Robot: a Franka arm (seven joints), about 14 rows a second.
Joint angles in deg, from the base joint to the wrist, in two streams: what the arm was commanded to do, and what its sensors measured. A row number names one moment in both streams.
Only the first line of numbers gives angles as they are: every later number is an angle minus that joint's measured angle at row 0.
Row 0, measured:
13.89, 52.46, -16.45, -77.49, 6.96, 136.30, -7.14
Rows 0 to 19, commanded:
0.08, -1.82, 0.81, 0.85, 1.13, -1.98, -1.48
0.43, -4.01, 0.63, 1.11, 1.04, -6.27, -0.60
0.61, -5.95, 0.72, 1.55, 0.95, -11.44, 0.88
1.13, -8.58, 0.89, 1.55, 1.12, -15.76, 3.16
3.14, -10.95, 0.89, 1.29, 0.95, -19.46, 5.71
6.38, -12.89, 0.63, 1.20, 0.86, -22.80, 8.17
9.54, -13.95, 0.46, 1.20, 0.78, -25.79, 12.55
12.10, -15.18, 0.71, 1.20, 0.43, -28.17, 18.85
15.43, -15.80, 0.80, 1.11, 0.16, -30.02, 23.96
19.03, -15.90, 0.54, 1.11, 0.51, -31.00, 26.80
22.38, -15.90, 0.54, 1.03, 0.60, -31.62, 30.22
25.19, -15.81, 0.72, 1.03, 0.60, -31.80, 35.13
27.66, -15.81, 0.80, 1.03, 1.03, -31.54, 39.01
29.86, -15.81, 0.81, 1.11, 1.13, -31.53, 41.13
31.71, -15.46, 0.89, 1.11, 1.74, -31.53, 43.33
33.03, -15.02, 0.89, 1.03, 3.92, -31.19, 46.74
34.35, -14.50, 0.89, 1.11, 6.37, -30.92, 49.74
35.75, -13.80, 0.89, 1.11, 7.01, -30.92, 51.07
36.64, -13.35, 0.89, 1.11, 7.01, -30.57, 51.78
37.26, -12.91, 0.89, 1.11, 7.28, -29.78, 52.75
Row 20, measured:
35.94, -13.60, 1.50, 1.41, 5.85, -31.01, 50.48
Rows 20 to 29, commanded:
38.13, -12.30, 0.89, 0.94, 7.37, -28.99, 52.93
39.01, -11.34, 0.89, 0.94, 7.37, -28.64, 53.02
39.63, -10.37, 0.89, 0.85, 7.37, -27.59, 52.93
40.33, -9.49, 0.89, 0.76, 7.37, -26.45, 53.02
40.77, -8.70, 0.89, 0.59, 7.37, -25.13, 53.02
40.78, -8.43, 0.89, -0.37, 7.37, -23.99, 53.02
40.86, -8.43, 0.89, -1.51, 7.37, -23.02, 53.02
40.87, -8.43, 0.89, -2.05, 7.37, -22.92, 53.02
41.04, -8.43, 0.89, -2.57, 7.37, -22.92, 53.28
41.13, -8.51, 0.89, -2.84, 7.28, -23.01, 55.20
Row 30, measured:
40.45, -7.44, 1.42, -1.19, 6.37, -23.56, 52.78
